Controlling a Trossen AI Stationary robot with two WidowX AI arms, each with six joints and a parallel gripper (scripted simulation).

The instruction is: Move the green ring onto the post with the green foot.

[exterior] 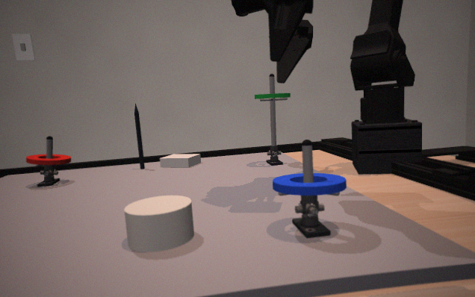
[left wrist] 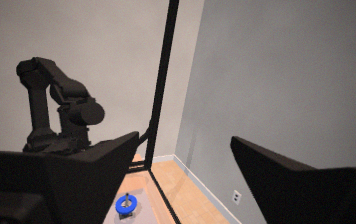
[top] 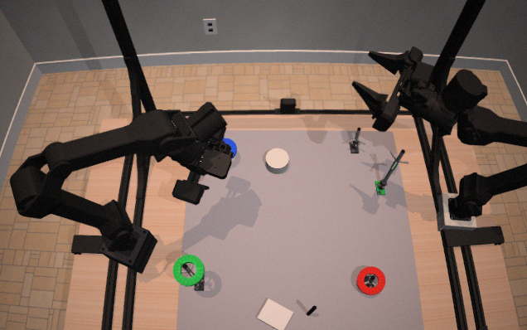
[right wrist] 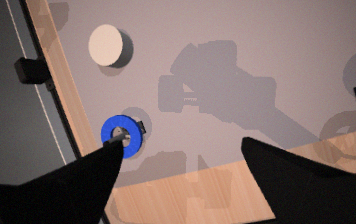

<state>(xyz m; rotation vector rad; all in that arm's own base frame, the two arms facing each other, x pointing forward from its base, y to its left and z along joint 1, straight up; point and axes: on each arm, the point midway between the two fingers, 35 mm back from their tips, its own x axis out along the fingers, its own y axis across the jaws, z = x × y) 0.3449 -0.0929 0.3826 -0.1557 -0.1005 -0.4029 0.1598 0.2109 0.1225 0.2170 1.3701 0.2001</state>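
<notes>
The green ring lies 42 cm to the right of my left hand, 28 cm below it and 27 cm ahead of it. From my left hand the other things lie so: blue ring: 37 cm below, 32 cm to the right, 9 cm behind; then white block: 41 cm below, 37 cm ahead, 23 cm to the right; then black rod: 37 cm ahead, 32 cm below, 15 cm to the right.
</notes>
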